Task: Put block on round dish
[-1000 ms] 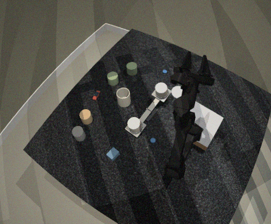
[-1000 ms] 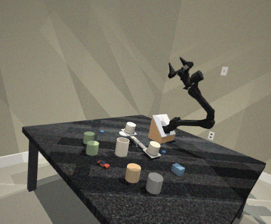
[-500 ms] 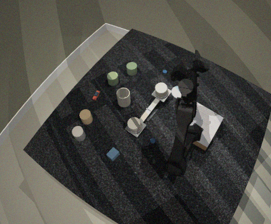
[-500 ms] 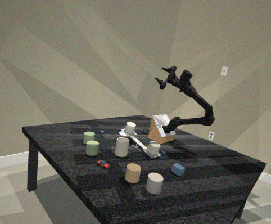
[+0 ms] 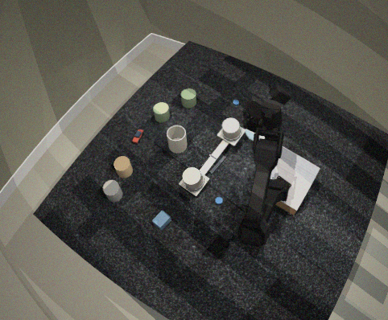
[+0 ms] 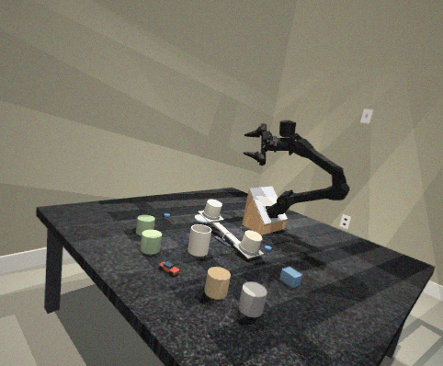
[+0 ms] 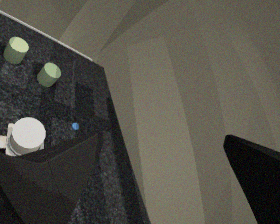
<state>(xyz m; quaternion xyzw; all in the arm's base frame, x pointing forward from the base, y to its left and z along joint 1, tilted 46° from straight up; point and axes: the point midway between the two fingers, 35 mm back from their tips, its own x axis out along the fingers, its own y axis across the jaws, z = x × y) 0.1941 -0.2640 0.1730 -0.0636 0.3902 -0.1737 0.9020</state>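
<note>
The grey block is 370 mm below my gripper tip, 240 mm to the left of it and 110 mm ahead of it. The rest, counted from my gripper tip: blue block 450 mm to the left, 390 mm below, 100 mm ahead; then red toy car 450 mm ahead, 400 mm below, 220 mm to the left; then round pale-blue dish 410 mm below, 130 mm to the right, 50 mm ahead.
</note>
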